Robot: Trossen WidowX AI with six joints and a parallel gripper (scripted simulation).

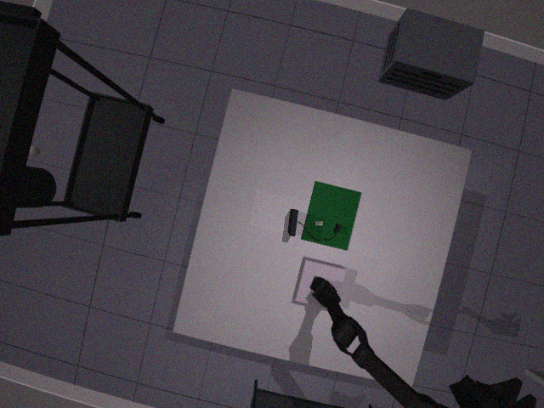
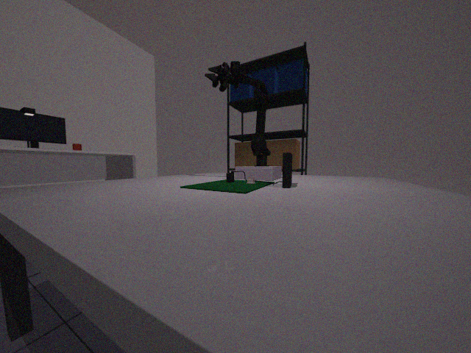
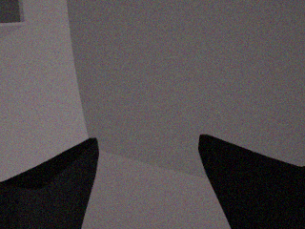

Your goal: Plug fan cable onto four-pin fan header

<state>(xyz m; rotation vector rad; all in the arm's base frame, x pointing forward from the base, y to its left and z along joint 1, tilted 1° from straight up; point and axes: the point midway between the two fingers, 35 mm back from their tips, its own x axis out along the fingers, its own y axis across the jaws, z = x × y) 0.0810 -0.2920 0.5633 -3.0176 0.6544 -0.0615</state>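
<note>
Right now the dark plug is 600 mm below my gripper tip, 320 mm to the left of it and 180 mm ahead of it. Also, from my gripper tip: cream fan header 630 mm below, 410 mm to the left, 160 mm ahead; then black fan 570 mm below, 530 mm to the left, 120 mm ahead; then green board 640 mm below, 360 mm to the left, 220 mm ahead.
</note>
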